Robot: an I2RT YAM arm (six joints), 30 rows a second.
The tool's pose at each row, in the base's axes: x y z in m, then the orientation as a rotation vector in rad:
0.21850, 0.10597, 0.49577, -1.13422, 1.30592, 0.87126
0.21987, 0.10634, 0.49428, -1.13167, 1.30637, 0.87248
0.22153, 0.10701, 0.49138, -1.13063, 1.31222, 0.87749
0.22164, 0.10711, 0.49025, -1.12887, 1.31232, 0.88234
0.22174, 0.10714, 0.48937, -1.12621, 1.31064, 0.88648
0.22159, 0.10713, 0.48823, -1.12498, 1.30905, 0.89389
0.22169, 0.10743, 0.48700, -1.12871, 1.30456, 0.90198
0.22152, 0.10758, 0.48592, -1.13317, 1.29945, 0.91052
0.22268, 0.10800, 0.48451, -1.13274, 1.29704, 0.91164
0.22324, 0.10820, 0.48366, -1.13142, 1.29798, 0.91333
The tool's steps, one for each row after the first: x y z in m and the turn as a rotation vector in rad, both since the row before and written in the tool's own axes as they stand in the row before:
0.00158, -0.00101, 0.00085, 0.00099, -0.00131, 0.00183
0.00296, -0.00103, 0.00133, -0.00172, 0.00240, 0.00661
0.00112, 0.00006, 0.00022, -0.00180, -0.00205, 0.00349
0.00088, 0.00002, 0.00013, -0.00098, -0.00362, 0.00237
0.00111, 0.00028, 0.00004, -0.00391, -0.00361, 0.00387
0.00120, 0.00012, 0.00041, -0.00793, -0.00322, 0.00098
0.00104, 0.00032, 0.00018, -0.00876, -0.00336, 0.00066
0.00146, -0.00086, 0.00079, -0.00071, -0.00221, -0.00057
0.00088, -0.00040, 0.00039, -0.00005, -0.00045, 0.00197

